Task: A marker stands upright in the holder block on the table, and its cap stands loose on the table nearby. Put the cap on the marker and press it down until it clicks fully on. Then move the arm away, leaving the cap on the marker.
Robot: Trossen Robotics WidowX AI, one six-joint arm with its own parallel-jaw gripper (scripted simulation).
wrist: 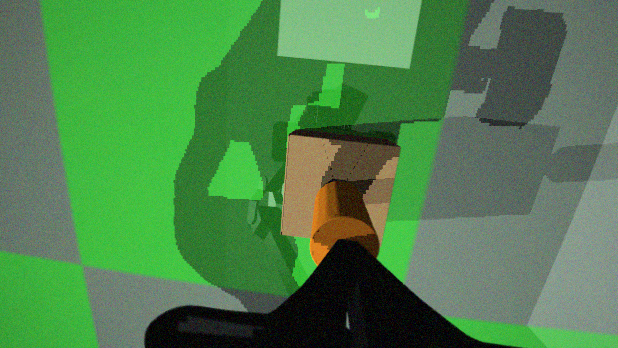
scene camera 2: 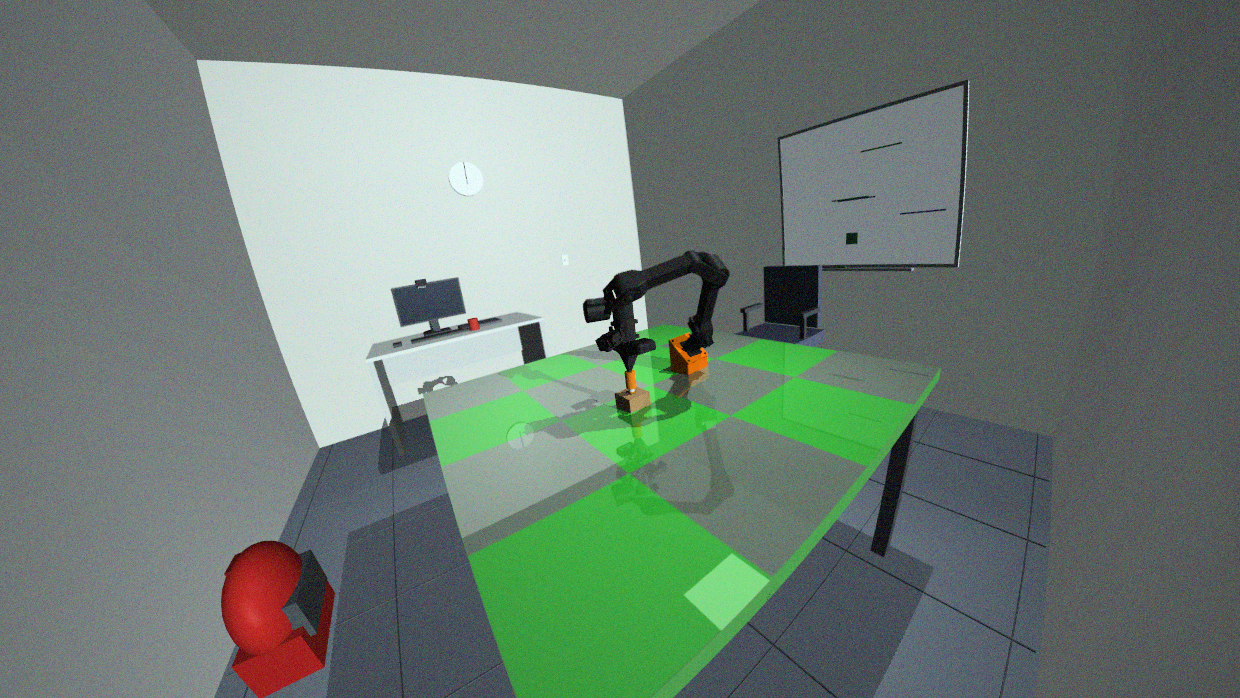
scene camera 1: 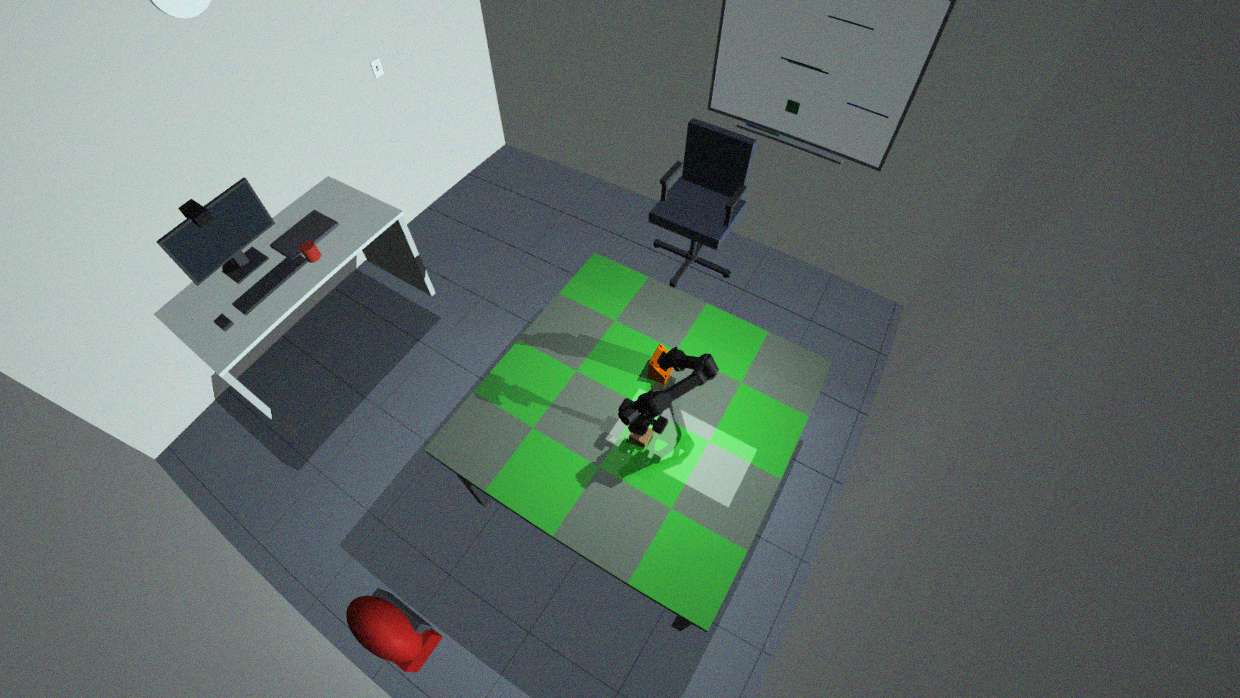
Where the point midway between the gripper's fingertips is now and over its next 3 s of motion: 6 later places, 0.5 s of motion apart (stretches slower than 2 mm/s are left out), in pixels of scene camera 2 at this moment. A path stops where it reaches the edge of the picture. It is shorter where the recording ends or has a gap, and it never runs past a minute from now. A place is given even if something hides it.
The gripper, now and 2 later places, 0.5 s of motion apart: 629,371; 624,342; 625,340
